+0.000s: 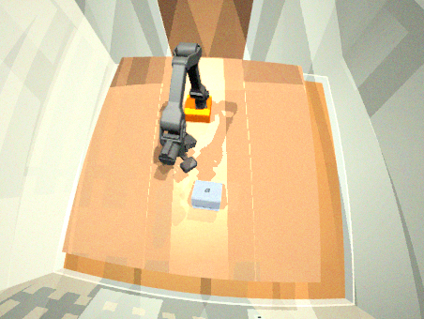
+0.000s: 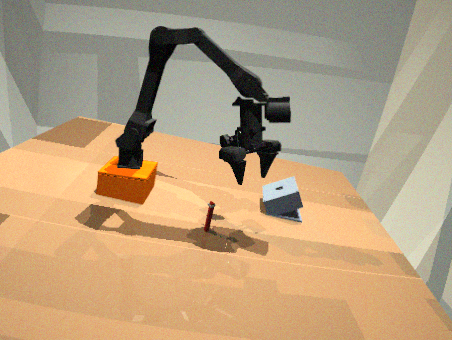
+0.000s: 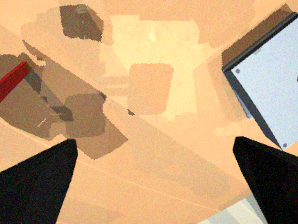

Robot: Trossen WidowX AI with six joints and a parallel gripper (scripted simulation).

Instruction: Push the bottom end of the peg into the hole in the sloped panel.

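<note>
Right now the dark red peg is 11 cm behind my gripper tip, 7 cm to the right of it and 7 cm below it. From my gripper tip the other things lie so: grey sloped panel: 14 cm ahead, 11 cm to the left, 8 cm below.
</note>
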